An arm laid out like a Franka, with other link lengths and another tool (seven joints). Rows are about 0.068 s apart.
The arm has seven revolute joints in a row. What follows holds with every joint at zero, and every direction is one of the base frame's. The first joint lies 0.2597 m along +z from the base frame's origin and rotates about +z. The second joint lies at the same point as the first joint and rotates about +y. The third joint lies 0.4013 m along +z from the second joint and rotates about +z. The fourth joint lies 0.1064 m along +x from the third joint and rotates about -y. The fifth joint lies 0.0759 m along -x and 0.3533 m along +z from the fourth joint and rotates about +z. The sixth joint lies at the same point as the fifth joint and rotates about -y. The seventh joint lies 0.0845 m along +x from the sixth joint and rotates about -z. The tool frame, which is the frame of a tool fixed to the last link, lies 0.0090 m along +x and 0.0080 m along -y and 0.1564 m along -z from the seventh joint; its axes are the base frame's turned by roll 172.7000, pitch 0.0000 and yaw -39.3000 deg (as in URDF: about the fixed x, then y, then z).
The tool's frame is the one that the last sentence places.
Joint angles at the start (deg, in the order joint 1, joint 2, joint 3, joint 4, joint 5, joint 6, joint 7): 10.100, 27.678, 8.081, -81.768, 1.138, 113.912, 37.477
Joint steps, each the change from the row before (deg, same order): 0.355, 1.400, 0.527, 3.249, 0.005, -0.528, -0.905; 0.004, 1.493, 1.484, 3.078, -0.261, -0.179, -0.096; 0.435, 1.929, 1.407, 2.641, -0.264, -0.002, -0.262; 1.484, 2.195, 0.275, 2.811, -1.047, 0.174, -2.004
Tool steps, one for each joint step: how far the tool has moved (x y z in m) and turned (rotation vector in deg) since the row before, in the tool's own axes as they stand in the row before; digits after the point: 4 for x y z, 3 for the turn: -0.0057, -0.0136, -0.0075, 1.379, 0.015, -1.628; -0.0098, -0.0148, -0.0056, 1.565, -0.311, -1.331; -0.0136, -0.0155, 0.0042, 0.903, -0.571, -1.754; -0.0135, -0.0172, 0.0078, 0.584, 0.869, -3.704
